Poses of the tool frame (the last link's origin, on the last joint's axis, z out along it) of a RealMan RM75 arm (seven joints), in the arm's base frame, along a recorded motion.
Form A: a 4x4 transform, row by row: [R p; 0 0 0 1], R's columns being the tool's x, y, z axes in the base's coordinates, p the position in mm. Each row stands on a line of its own.
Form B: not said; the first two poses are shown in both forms.
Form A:
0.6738, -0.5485, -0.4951, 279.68
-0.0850, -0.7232, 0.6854, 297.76
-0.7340, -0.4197, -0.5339, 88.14
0, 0, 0, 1
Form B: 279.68, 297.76, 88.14, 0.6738, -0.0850, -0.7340, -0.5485, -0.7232, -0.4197
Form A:
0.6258, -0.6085, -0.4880, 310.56
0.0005, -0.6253, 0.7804, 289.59
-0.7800, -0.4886, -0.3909, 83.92
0, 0, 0, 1
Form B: 310.56, 289.59, 83.92, 0.6258, 0.0005, -0.7800, -0.6085, -0.6253, -0.4886
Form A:
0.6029, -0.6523, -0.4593, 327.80
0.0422, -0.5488, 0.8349, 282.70
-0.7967, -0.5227, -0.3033, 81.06
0, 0, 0, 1
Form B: 327.80, 282.70, 81.06, 0.6029, 0.0422, -0.7967, -0.6523, -0.5488, -0.5227
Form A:
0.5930, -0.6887, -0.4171, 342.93
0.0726, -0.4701, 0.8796, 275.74
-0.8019, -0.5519, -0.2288, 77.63
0, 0, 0, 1
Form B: 342.93, 275.74, 77.63, 0.5930, 0.0726, -0.8019, -0.6887, -0.4701, -0.5519
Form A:
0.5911, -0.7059, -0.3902, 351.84
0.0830, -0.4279, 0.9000, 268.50
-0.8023, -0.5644, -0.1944, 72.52
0, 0, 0, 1
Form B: 351.84, 268.50, 72.52, 0.5911, 0.0830, -0.8023, -0.7059, -0.4279, -0.5644
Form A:
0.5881, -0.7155, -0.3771, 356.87
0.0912, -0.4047, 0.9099, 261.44
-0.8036, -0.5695, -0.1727, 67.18
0, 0, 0, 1
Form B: 356.87, 261.44, 67.18, 0.5881, 0.0912, -0.8036, -0.7155, -0.4047, -0.5695
